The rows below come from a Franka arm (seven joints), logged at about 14 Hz.
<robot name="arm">
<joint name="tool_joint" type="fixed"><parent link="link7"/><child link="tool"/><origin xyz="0 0 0.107" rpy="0 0 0"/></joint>
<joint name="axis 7" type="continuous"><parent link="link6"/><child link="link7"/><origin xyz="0.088 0 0" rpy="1.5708 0 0"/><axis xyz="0 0 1"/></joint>
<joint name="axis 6" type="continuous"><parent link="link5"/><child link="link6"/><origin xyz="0 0 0" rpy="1.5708 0 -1.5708"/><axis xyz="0 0 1"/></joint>
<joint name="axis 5" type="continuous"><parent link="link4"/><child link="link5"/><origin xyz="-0.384 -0.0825 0" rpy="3.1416 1.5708 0"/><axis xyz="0 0 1"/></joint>
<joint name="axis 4" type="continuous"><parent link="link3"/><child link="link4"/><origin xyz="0 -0.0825 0" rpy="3.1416 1.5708 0"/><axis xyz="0 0 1"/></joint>
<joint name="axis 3" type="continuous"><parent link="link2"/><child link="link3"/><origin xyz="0.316 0 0" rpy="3.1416 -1.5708 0"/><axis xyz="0 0 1"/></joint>
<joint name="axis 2" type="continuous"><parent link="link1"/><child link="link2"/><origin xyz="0 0 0" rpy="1.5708 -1.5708 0"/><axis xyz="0 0 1"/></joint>
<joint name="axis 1" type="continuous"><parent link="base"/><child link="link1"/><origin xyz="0 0 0.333" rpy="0 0 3.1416"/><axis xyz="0 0 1"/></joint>
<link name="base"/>
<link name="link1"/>
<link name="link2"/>
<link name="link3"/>
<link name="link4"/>
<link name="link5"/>
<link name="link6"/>
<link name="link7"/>
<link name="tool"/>
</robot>
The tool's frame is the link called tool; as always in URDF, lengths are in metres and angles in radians. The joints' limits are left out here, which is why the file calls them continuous.
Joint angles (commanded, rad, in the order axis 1, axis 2, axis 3, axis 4, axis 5, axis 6, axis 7), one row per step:
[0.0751, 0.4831, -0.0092, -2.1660, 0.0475, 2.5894, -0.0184]
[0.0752, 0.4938, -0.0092, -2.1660, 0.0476, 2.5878, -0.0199]
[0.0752, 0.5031, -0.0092, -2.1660, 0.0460, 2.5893, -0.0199]
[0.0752, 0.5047, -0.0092, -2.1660, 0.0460, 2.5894, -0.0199]
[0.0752, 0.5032, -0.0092, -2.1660, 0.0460, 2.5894, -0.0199]
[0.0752, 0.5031, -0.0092, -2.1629, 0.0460, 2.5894, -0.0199]
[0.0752, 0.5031, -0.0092, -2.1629, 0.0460, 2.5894, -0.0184]
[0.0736, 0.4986, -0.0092, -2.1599, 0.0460, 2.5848, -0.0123]
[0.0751, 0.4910, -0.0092, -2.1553, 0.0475, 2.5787, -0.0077]
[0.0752, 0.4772, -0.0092, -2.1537, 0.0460, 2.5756, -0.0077]
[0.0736, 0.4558, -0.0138, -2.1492, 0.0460, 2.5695, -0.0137]
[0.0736, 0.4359, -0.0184, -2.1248, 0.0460, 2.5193, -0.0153]
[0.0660, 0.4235, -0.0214, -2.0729, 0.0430, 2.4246, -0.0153]
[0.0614, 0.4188, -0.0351, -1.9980, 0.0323, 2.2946, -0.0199]
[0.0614, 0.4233, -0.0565, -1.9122, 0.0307, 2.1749, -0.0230]
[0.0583, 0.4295, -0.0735, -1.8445, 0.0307, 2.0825, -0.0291]
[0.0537, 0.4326, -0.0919, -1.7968, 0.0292, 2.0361, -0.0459]
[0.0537, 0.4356, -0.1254, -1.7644, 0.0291, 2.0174, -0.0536]
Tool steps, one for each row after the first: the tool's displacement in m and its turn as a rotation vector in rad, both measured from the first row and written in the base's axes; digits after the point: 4 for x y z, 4 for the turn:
[-0.0020, -0.0001, -0.0061, -0.0007, 0.0122, 0.0015]
[-0.0035, -0.0002, -0.0111, -0.0021, 0.0200, 0.0029]
[-0.0038, -0.0002, -0.0120, -0.0022, 0.0215, 0.0029]
[-0.0035, -0.0002, -0.0111, -0.0021, 0.0200, 0.0029]
[-0.0022, -0.0001, -0.0101, -0.0019, 0.0168, 0.0029]
[-0.0022, -0.0001, -0.0101, -0.0020, 0.0168, 0.0014]
[-0.0006, -0.0008, -0.0069, -0.0020, 0.0140, -0.0062]
[0.0018, 0.0002, -0.0017, -0.0008, 0.0081, -0.0104]
[0.0044, 0.0005, 0.0063, -0.0004, -0.0042, -0.0090]
[0.0092, -0.0027, 0.0194, -0.0004, -0.0242, -0.0085]
[0.0161, -0.0045, 0.0353, -0.0005, -0.0184, -0.0101]
[0.0270, -0.0094, 0.0539, -0.0015, 0.0119, -0.0158]
[0.0399, -0.0188, 0.0755, -0.0118, 0.0617, -0.0177]
[0.0546, -0.0300, 0.0985, -0.0194, 0.0996, -0.0310]
[0.0645, -0.0409, 0.1163, -0.0237, 0.1301, -0.0421]
[0.0728, -0.0541, 0.1315, -0.0286, 0.1315, -0.0451]
[0.0788, -0.0734, 0.1430, -0.0400, 0.1202, -0.0678]

